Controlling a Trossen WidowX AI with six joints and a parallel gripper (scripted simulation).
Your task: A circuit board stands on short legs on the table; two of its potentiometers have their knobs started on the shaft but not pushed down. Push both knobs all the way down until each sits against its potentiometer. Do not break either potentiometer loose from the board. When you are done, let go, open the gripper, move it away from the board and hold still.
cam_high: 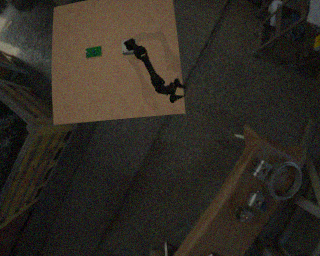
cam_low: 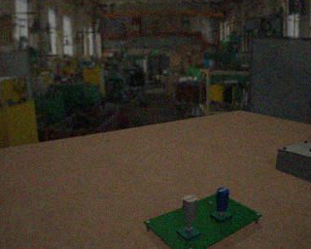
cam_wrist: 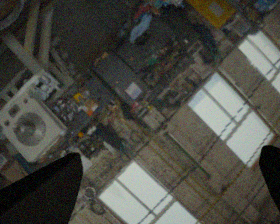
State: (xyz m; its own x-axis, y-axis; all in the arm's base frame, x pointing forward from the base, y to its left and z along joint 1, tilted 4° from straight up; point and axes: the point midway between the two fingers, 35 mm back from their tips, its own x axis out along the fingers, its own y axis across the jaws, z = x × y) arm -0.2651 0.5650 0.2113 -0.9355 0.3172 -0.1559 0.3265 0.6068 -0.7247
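Now: the blue knob 66 cm ahead of my gripper tip, 65 cm to the right of it and 19 cm below it. From my gripper tip the other things lie so: grey knob: 72 cm ahead, 66 cm to the right, 18 cm below.
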